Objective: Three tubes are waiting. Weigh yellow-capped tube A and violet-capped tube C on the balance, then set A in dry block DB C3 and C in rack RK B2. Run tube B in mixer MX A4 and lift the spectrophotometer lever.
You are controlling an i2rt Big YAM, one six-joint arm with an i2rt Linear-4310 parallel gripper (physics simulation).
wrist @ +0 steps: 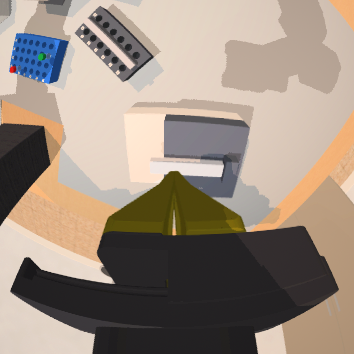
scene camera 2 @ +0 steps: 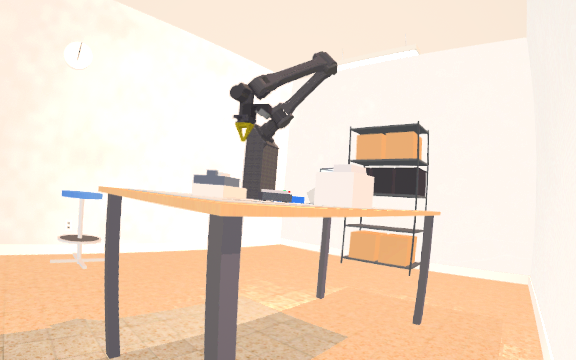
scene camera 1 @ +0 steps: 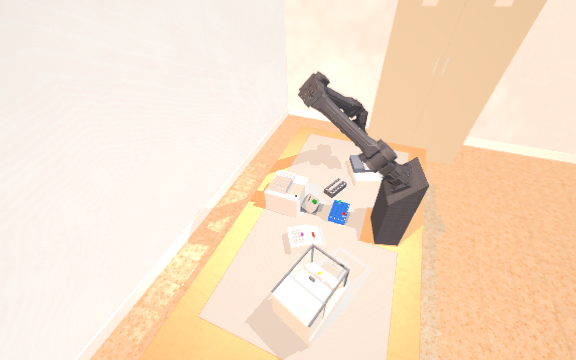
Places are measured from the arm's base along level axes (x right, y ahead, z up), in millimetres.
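Pixels of known places: gripper, fingertip midpoint: (wrist: 173, 178) (scene camera 2: 243, 141) (scene camera 1: 356, 146); arm's base at its link origin: (scene camera 2: 263, 134) (scene camera 1: 401, 178).
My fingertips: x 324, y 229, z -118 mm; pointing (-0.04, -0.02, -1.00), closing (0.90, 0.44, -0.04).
Note:
For each thing: its top centre in the pictures, then the offset to it from my fingertips. "pt": a spot on its surface instead.
- pale lever bar at a spot on its surface: (wrist: 187, 167) pt dx +48, dy -60, dz -132 mm
- dark grey spectrophotometer at its top centre: (wrist: 181, 170) (scene camera 2: 222, 172) (scene camera 1: 365, 162) dx +41, dy -66, dz -128 mm
- yellow cap at its top centre: (scene camera 1: 321, 276) dx -722, dy -30, dz -134 mm
- framed balance at a spot on its surface: (scene camera 1: 293, 315) pt dx -925, dy +8, dz -23 mm
- violet cap at its top centre: (scene camera 1: 302, 233) dx -558, dy +114, dz -144 mm
- blue rack at its top centre: (wrist: 30, 56) (scene camera 2: 289, 195) (scene camera 1: 339, 210) dx -314, dy -5, dz -200 mm
- green cap at its top centre: (wrist: 40, 56) dx -267, dy +5, dz -177 mm
- red cap at its top centre: (wrist: 11, 69) dx -342, dy -34, dz -177 mm
- dark two-row block at its top centre: (wrist: 107, 41) (scene camera 2: 275, 190) (scene camera 1: 335, 184) dx -149, dy +59, dz -183 mm
- small grey device with a green spot, surface spot: (scene camera 1: 314, 202) pt dx -340, dy +126, dz -164 mm
- large white machine at its top centre: (scene camera 2: 337, 166) (scene camera 1: 294, 182) dx -333, dy +241, dz -60 mm
My gripper (scene camera 2: 243, 138) (wrist: 173, 178) is shut and empty, its yellow fingers pointing down high above the table; it is mostly hidden behind the arm in scene camera 1. In the wrist view its tips appear beside the pale lever bar (wrist: 187, 167) of the cream and dark grey spectrophotometer (scene camera 1: 367, 176) (scene camera 2: 220, 191) (wrist: 142, 145). A yellow cap (scene camera 1: 319, 273) shows inside the framed balance (scene camera 1: 291, 316). A violet cap (scene camera 1: 302, 234) is in a white block with a red display. The blue rack (scene camera 1: 338, 219) (wrist: 30, 45) holds a green cap (wrist: 42, 57) and a red cap (wrist: 13, 69).
A dark two-row block (scene camera 1: 335, 187) (wrist: 114, 42) stands between the blue rack and spectrophotometer. A small grey device with a green spot (scene camera 1: 314, 202) stands beside a large white machine (scene camera 1: 282, 200) (scene camera 2: 336, 189). The arm's dark pedestal (scene camera 1: 397, 215) (scene camera 2: 260, 170) stands at the table's edge.

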